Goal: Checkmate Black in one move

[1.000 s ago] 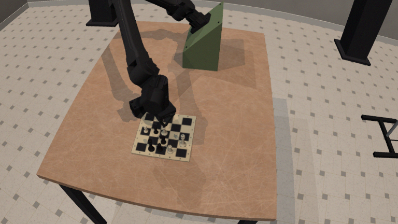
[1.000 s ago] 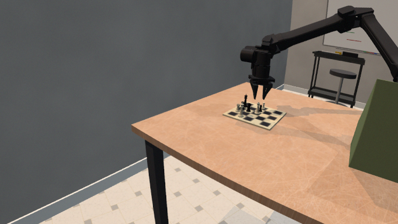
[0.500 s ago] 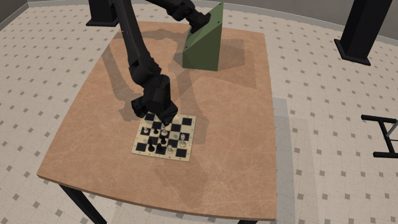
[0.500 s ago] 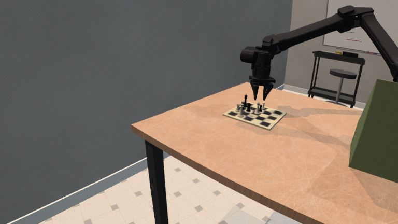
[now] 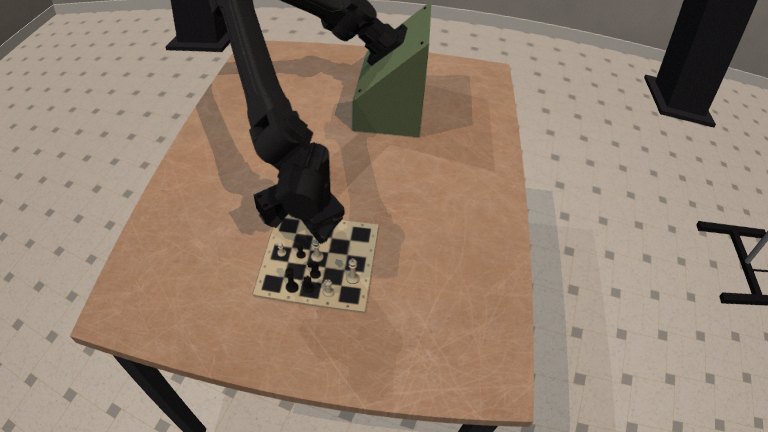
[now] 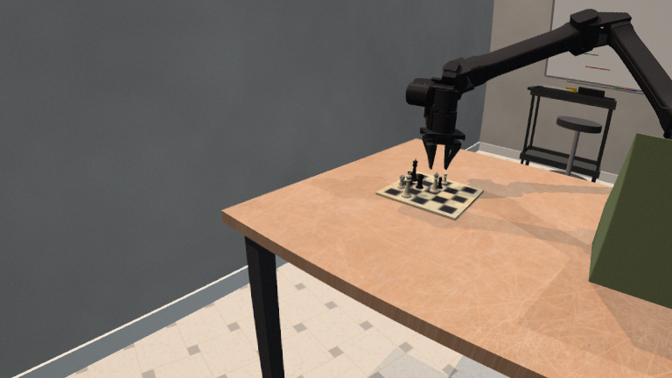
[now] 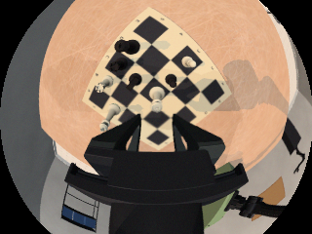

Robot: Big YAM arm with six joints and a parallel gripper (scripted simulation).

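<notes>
Right now my hand is 8 cm above the chessboard and 1 cm short of it. Also, from my hand: tall white piece 8 cm to the left, 4 cm below, 4 cm ahead; white pawn 8 cm to the right, 6 cm below, 1 cm ahead; black piece 9 cm ahead, 4 cm below, 3 cm to the right.
</notes>
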